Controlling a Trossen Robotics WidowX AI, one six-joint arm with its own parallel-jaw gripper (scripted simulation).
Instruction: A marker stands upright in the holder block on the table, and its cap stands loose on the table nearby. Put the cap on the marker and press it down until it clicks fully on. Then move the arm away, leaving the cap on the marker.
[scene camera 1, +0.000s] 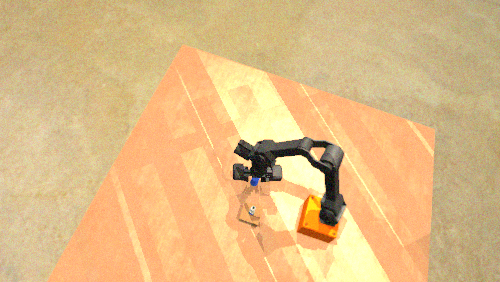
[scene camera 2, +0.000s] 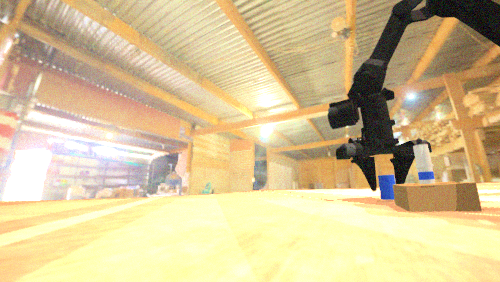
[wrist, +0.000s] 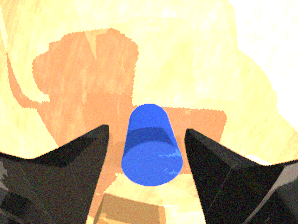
I see my gripper (scene camera 2: 387, 190), a blue cap (wrist: 151, 158) and a brown holder block (scene camera 2: 450, 197).
My gripper is seen too in the wrist view (wrist: 147, 132).
